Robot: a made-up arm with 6 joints.
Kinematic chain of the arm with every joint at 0, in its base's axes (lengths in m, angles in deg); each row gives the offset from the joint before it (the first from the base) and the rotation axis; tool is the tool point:
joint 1: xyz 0 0 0.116 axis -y
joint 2: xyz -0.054 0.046 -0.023 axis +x
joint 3: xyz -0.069 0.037 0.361 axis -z
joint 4: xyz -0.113 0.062 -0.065 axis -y
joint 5: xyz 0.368 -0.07 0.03 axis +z
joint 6: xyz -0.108 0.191 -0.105 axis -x
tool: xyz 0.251 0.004 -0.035
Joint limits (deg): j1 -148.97..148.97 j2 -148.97..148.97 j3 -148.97..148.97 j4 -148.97..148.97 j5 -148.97..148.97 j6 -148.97..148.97
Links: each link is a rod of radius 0.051 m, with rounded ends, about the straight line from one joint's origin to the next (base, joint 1, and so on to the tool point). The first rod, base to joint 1, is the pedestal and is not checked.
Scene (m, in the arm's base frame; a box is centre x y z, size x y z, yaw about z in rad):
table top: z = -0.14
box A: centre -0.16 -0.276 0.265 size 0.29 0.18 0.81 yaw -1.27
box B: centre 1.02 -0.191 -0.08 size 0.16 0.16 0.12 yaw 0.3
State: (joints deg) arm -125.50 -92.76 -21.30 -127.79 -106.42 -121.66
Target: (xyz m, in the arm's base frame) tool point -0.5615 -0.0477 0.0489
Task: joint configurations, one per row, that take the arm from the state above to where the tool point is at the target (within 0.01 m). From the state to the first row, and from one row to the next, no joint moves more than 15 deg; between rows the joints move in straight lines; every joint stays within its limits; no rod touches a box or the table.
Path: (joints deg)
1: -115.54 -89.94 -16.42 -133.34 -101.86 -126.52
2: -105.59 -87.13 -11.54 -138.89 -97.31 -131.38
3: -95.63 -84.31 -6.66 -144.45 -92.75 -136.23
4: -81.03 -77.11 5.28 -135.26 -84.67 -132.55
5: -66.43 -69.90 17.22 -126.07 -76.58 -128.88
6: -51.83 -62.70 29.16 -116.89 -68.50 -125.20
7: -37.23 -55.50 41.10 -107.70 -60.42 -121.52

